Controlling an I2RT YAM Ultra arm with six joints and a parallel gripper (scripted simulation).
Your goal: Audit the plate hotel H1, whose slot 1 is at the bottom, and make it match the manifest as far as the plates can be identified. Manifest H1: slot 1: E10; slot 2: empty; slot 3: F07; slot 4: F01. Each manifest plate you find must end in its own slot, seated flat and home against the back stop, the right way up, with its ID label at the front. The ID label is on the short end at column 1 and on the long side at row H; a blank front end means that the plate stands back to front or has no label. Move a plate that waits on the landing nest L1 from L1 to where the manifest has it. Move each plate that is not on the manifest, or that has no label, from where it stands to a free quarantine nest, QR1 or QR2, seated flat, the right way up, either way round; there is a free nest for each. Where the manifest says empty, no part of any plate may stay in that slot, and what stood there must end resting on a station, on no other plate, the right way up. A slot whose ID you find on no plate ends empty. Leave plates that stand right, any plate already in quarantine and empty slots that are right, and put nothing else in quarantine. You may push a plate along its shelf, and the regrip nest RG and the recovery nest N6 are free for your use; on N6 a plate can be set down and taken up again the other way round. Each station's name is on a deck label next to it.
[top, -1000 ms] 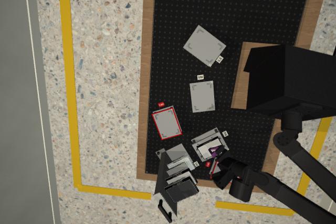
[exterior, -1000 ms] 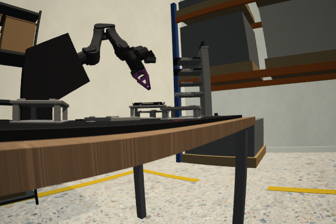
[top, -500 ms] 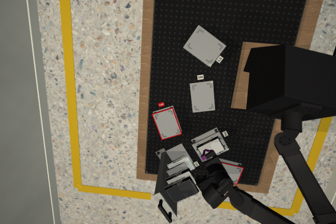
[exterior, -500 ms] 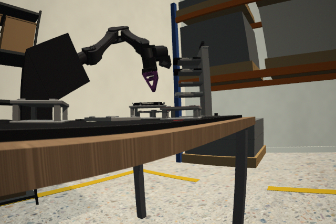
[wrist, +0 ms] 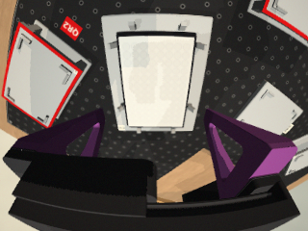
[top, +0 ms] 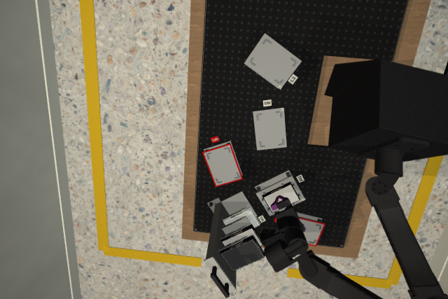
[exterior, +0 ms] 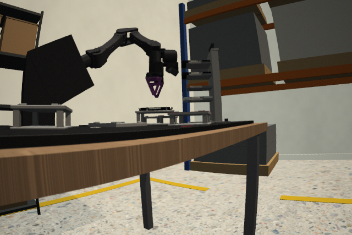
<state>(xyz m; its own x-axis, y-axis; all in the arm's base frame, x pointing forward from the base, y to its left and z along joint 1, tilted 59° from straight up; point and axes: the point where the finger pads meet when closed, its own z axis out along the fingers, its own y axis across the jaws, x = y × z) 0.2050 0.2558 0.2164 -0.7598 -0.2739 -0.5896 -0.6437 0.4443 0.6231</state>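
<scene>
My gripper is now 8 cm above the regrip nest RG. From my hand the other things lie so: quarantine nest QR2 (15 cm to the left, 13 cm behind, 10 cm below); H1 deck label (16 cm to the left, 13 cm below, 4 cm ahead); white well plate (14 cm ahead, 12 cm to the left, 3 cm below).
</scene>
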